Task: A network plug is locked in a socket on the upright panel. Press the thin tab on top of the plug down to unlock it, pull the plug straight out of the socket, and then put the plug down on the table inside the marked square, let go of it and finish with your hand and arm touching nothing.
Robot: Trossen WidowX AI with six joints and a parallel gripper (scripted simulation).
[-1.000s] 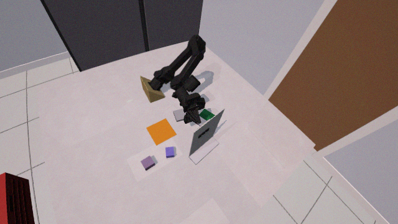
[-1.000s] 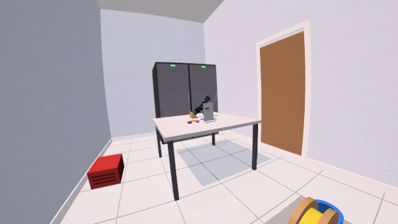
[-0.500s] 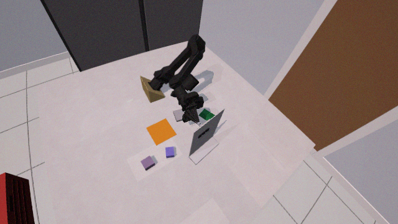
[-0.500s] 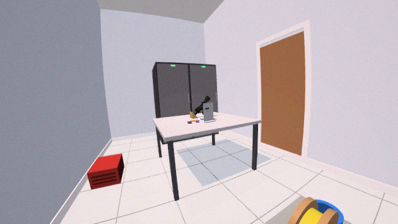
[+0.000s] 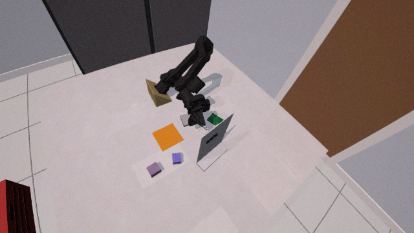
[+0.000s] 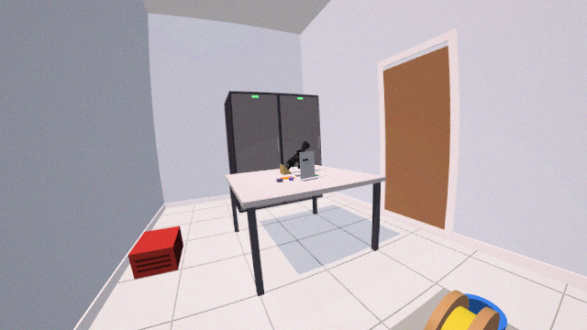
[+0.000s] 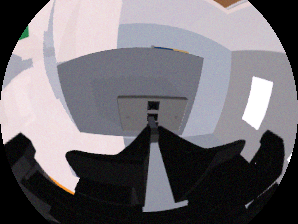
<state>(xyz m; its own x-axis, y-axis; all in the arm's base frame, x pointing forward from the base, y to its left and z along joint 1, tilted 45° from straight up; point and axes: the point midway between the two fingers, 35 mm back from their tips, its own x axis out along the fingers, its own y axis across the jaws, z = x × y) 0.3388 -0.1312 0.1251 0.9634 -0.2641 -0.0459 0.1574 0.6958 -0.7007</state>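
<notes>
Right now the orange square is 18 cm below my gripper tip, 14 cm behind it and 10 cm to the right of it. Also, from my gripper tip: grey square: 18 cm below, 15 cm behind, 6 cm to the left; network plug: right at my gripper tip; upright panel: 7 cm ahead, 6 cm below.
</notes>
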